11 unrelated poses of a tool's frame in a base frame.
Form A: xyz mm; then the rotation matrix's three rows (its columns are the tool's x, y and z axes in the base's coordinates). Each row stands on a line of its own.
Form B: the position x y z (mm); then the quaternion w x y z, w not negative. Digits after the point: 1 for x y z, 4 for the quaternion.
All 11 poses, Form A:
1:
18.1, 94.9, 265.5
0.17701, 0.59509, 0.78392
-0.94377, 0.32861, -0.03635
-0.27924, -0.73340, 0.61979
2:
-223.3, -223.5, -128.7
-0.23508, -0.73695, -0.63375
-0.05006, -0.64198, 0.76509
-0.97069, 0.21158, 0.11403
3:
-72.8, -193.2, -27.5
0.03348, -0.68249, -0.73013
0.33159, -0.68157, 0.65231
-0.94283, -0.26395, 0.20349
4:
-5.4, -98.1, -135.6
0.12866, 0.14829, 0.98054
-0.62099, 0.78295, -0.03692
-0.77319, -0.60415, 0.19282
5:
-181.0, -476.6, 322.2
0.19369, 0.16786, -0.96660
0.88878, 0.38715, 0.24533
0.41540, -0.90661, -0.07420
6:
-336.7, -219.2, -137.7
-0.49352, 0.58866, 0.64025
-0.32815, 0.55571, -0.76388
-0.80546, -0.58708, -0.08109
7:
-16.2, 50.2, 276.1
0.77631, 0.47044, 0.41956
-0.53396, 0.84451, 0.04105
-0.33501, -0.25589, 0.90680
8:
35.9, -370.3, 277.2
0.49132, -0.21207, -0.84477
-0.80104, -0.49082, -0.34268
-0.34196, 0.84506, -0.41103
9:
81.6, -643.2, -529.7
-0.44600, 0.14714, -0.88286
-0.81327, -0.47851, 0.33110
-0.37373, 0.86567, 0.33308
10:
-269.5, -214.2, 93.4
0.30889, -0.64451, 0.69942
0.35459, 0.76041, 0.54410
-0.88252, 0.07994, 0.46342
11:
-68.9, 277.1, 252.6
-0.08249, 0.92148, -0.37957
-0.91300, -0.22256, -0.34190
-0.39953, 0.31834, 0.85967
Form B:
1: 18.1, 94.9, 265.5, 0.7289, -0.2391, 0.3646, -0.5278
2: -223.3, -223.5, -128.7, 0.2434, -0.5685, 0.3461, 0.7055
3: -72.8, -193.2, -27.5, 0.3726, -0.6147, 0.1427, 0.6804
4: -5.4, -98.1, -135.6, 0.7253, -0.1955, 0.6045, -0.2651
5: -181.0, -476.6, 322.2, 0.6137, -0.4692, -0.5630, 0.2937
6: -336.7, -219.2, -137.7, 0.4953, 0.0892, 0.7298, -0.4628
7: -16.2, 50.2, 276.1, 0.9391, -0.0790, 0.2009, -0.2674
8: 35.9, -370.3, 277.2, 0.3839, 0.7735, -0.3274, -0.3836
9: 81.6, -643.2, -529.7, 0.3196, 0.4182, -0.3983, -0.7513
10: -269.5, -214.2, 93.4, 0.7957, -0.1458, 0.4970, 0.3139
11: -68.9, 277.1, 252.6, 0.6234, 0.2648, 0.0080, -0.7356
